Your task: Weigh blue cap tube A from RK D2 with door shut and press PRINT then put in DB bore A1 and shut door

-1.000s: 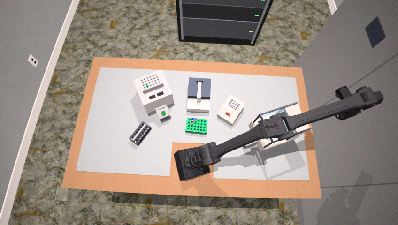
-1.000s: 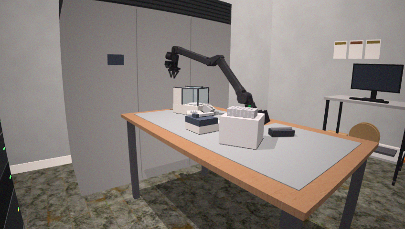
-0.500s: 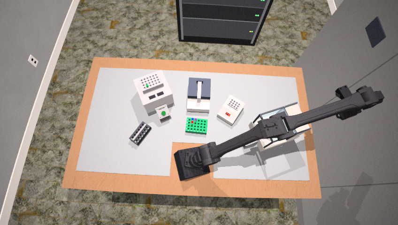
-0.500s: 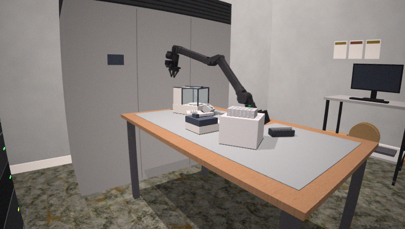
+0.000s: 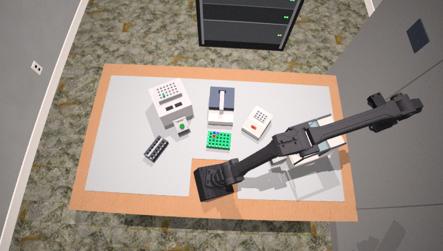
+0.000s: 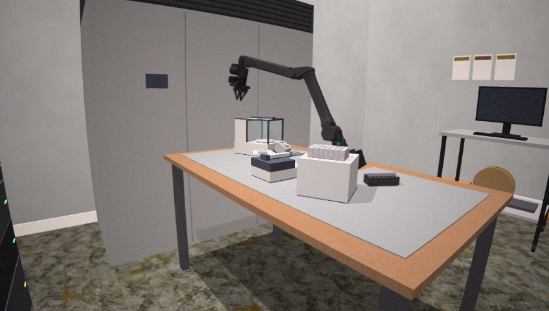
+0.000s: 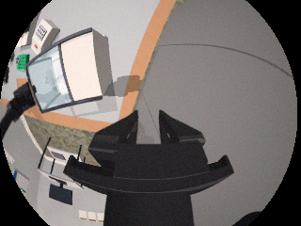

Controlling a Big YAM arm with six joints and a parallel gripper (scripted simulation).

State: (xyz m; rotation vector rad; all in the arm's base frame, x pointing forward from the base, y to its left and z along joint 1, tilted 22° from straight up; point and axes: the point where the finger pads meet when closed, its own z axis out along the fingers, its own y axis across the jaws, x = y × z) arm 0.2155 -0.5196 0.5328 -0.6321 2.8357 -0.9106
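Now: hand 280 mm to the right of the balance door, 110 mm above it and 50 mm past it. Also, from my hand: green rack RK (690 mm to the left, 310 mm below, 40 mm behind); white print key (390 mm to the left, 250 mm below, 100 mm behind); dry block DB (480 mm to the left, 290 mm below, 80 mm ahead).
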